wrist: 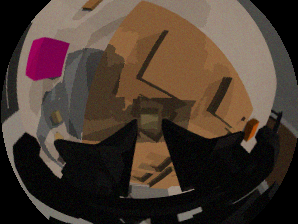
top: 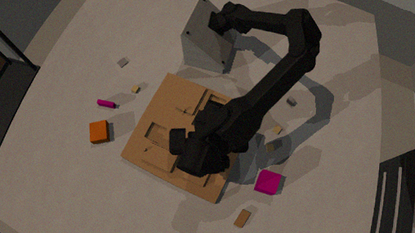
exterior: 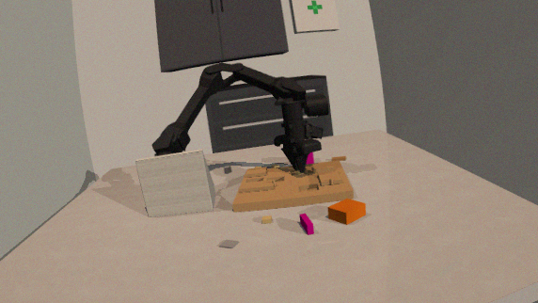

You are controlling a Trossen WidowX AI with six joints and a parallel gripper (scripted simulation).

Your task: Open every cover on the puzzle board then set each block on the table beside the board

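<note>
Right now the tan puzzle board is 4 cm to the right of my gripper tip and 3 cm behind it. Round my gripper tip: grey block 22 cm to the left, 20 cm behind, 1 cm below; magenta cube 17 cm to the left, 7 cm ahead; brown tile 17 cm ahead, 12 cm to the left, 2 cm below.
</note>
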